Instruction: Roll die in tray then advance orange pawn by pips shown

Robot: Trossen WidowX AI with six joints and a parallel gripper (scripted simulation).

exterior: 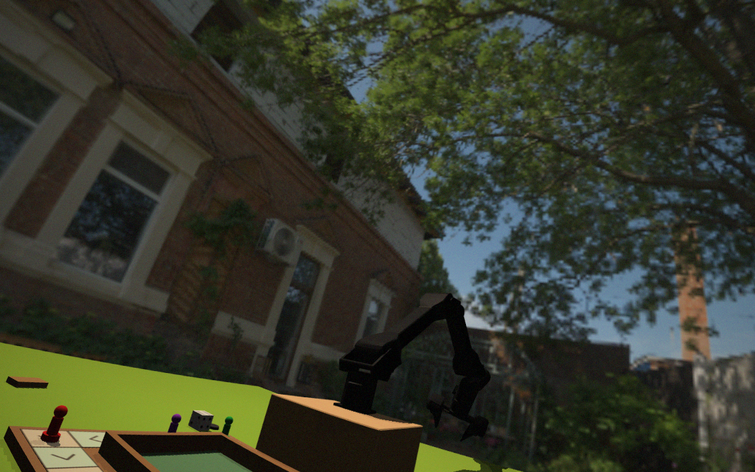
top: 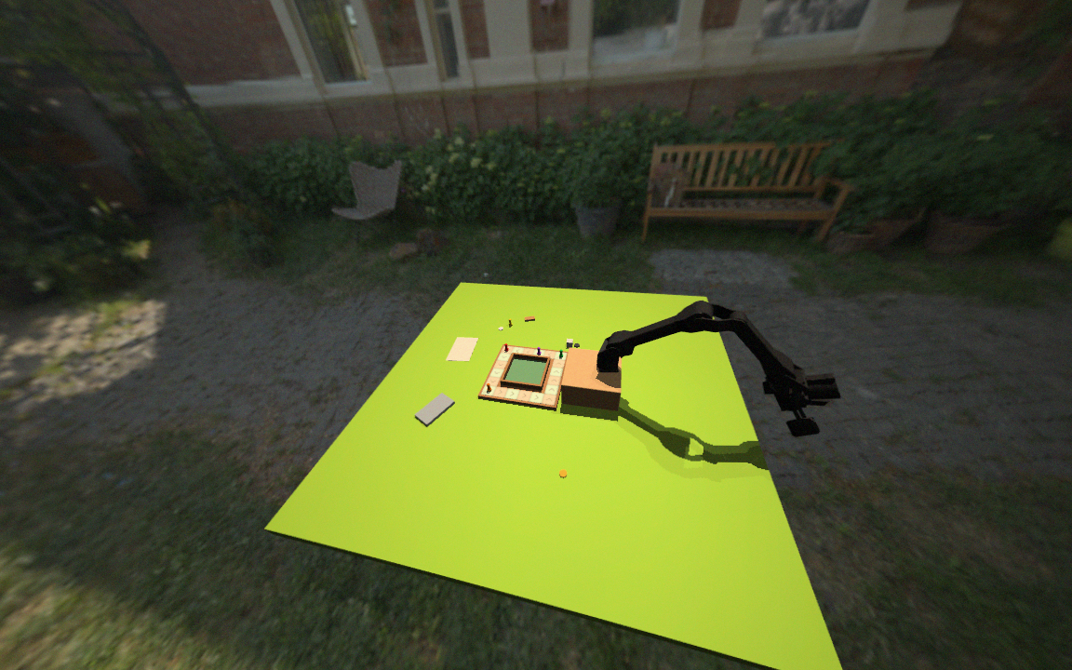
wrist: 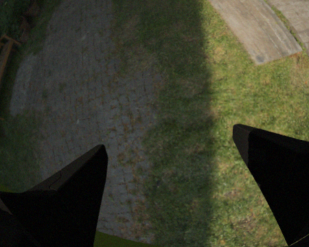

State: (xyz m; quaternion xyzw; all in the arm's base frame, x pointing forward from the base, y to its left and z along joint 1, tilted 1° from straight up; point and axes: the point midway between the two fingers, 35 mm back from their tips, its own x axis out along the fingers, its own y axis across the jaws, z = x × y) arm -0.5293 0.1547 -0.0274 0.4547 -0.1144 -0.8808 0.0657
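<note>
Right now my gripper tip is 800 mm short of the purple pawn and 300 mm to the left of it. Also, from my gripper tip: grey die (670 mm ahead, 370 mm to the right, 20 mm below); then green pawn (710 mm ahead, 290 mm to the right); then green tray (840 mm ahead, 200 mm to the right, 20 mm below).
</note>
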